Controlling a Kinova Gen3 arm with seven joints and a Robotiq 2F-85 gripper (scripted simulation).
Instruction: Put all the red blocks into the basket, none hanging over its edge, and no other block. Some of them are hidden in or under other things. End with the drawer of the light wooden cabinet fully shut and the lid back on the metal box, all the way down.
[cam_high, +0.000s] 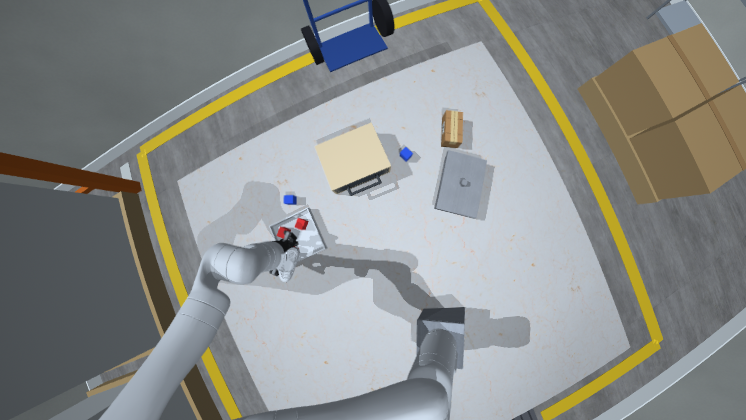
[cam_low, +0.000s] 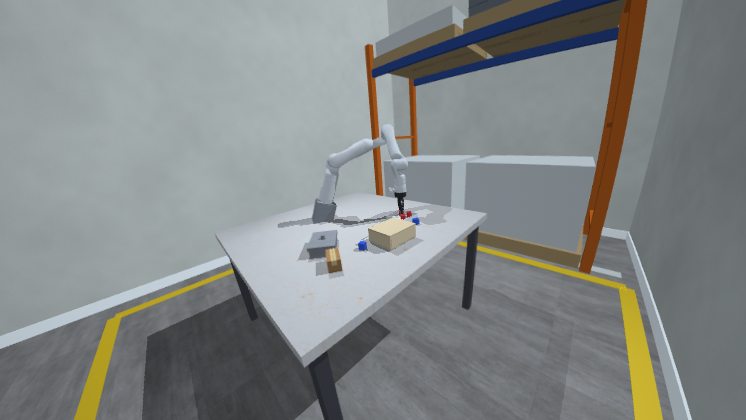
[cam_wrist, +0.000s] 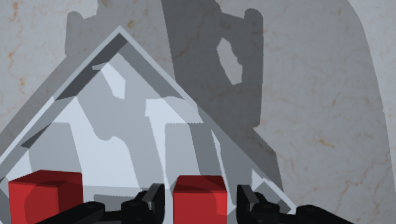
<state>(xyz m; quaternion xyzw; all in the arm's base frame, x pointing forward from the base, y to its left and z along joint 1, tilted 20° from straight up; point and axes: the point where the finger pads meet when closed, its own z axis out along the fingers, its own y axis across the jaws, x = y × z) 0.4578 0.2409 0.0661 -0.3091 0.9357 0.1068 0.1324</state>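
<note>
The basket is 30 mm ahead of my hand, 40 mm to the right of it and 20 mm below it. Round my hand: light wooden cabinet: 140 mm ahead, 320 mm to the right, 10 mm above; lid: 100 mm behind, 570 mm to the right, 20 mm above; drawer: 120 mm ahead, 320 mm to the right.
</note>
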